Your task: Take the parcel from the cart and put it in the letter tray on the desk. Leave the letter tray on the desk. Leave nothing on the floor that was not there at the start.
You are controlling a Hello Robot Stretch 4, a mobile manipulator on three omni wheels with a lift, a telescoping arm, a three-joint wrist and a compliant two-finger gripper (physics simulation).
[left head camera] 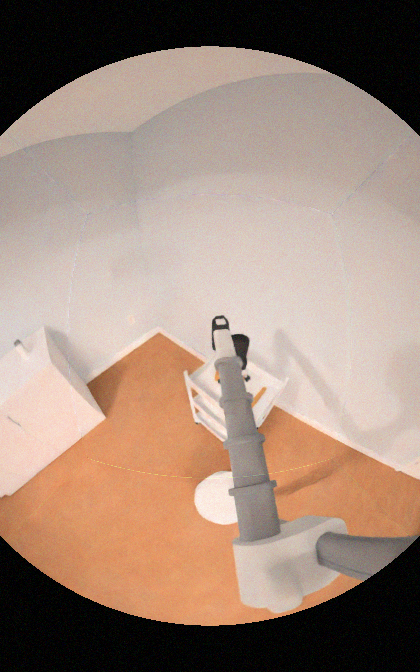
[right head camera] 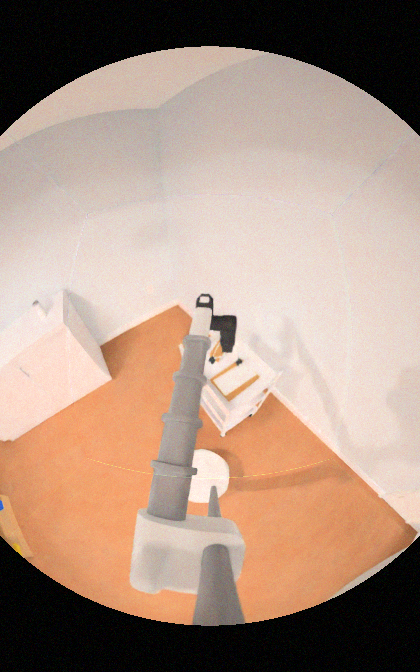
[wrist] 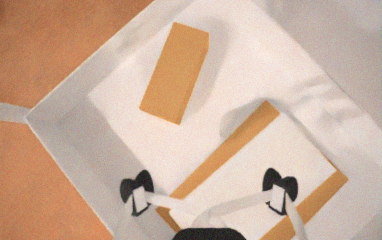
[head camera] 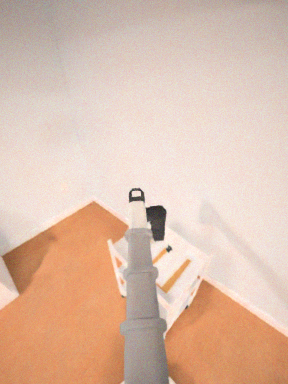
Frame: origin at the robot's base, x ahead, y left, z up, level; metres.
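Seen in the pictures: gripper, fingertip midpoint: point(wrist: 207, 183) point(head camera: 155, 252).
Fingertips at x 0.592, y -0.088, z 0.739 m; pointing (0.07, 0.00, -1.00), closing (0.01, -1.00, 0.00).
Pixels of each thing's top centre, then the offset from my fingertips to it.
- brown parcel, middle of its top: point(wrist: 174, 70) dx +0.140, dy +0.041, dz -0.052 m
- flat white piece with brown strips, middle of its top: point(wrist: 252, 192) point(head camera: 167, 265) dx -0.027, dy -0.063, dz -0.091 m
The brown parcel point(wrist: 175, 75) point(left head camera: 217, 376) lies flat on the top shelf of the white cart point(wrist: 65, 162) point(right head camera: 215, 406) point(left head camera: 190, 397) point(head camera: 200, 257). In the wrist view it lies upper left of centre, beyond the fingertips and apart from them; the arm partly covers it in the left head view. My gripper point(wrist: 207, 183) point(right head camera: 226, 360) is open and empty, above the cart's top shelf, over a flat white piece with brown strips point(wrist: 260, 175) point(right head camera: 243, 388). The letter tray does not show in these views.
A pale cabinet point(left head camera: 50, 415) point(right head camera: 55, 375) stands at the left by the wall. A round white object point(left head camera: 215, 497) point(right head camera: 210, 475) is on the floor under the arm. A wooden surface point(right head camera: 12, 527) with blue and yellow things shows at the lower left edge. Walls stand behind the cart.
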